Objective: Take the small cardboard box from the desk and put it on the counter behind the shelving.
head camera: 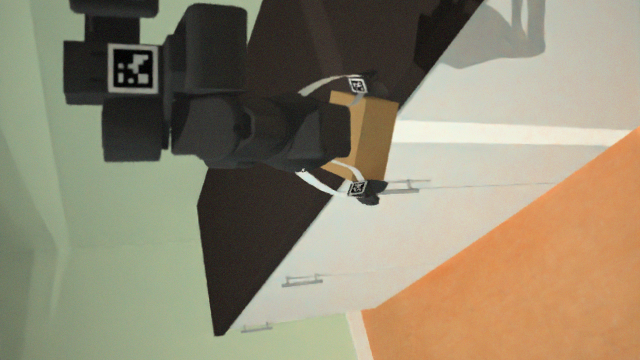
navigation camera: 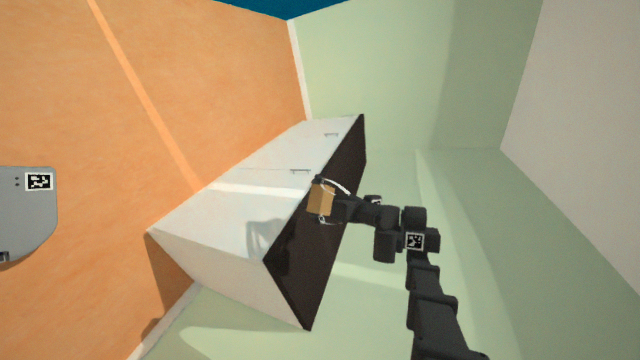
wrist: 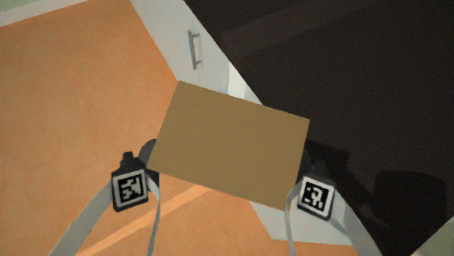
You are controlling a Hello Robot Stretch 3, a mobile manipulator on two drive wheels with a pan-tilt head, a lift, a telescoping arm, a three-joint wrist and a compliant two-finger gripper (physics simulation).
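Places are measured from the robot's base along level axes (x ahead, y left, z up), in metres.
Where they show: gripper, fingertip midpoint: (head camera: 376, 137) (navigation camera: 313, 198).
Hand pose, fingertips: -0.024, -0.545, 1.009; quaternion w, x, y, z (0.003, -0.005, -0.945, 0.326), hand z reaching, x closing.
Observation:
After its pixels a point has its place, as x, y, z.
The small cardboard box (head camera: 378, 135) {-0.024, -0.517, 1.024} (navigation camera: 320, 201) {-0.025, -0.511, 1.047} (wrist: 230, 142) is tilted between the two fingertips of my gripper (head camera: 371, 141) {-0.024, -0.545, 1.009} (navigation camera: 320, 198) {-0.024, -0.545, 1.009} (wrist: 225, 159) {-0.024, -0.545, 1.009}, which is shut on it. The counter has a dark top (head camera: 237, 235) {0.239, -1.574, 0.911} (navigation camera: 316, 255) {-0.349, -0.818, 0.911} (wrist: 360, 60) and white fronts. The held box is seen over the counter's long front edge, partly against the dark top and partly against the white fronts. Its height over the top is hard to tell. The wrist view shows a dark shadow on the top at the right. The desk and the shelving do not show.
Grey handles (head camera: 302, 281) (navigation camera: 300, 171) (wrist: 194, 50) stick out from the counter's fronts. Pale green walls (head camera: 125, 290) {0.632, -2.570, 1.230} (navigation camera: 380, 65) {1.311, -2.153, 1.059} stand behind the counter and at its end. Orange floor (head camera: 500, 260) {0.371, -1.366, 0.001} (navigation camera: 150, 65) {0.623, -0.514, 0.000} (wrist: 75, 100) lies in front. Part of my grey base (navigation camera: 25, 215) {-0.113, -0.098, 0.160} shows at the left.

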